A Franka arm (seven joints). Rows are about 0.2 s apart.
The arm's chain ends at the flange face. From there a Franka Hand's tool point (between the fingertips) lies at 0.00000 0.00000 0.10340 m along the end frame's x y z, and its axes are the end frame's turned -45 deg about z.
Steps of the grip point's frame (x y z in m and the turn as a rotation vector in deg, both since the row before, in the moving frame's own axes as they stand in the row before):
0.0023, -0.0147, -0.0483, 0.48, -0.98, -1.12
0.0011, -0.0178, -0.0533, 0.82, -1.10, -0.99
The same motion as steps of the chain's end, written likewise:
-0.0069, -0.0127, -0.0483, -0.35, -1.03, -1.12
-0.0094, -0.0137, -0.0533, -0.20, -1.36, -0.99

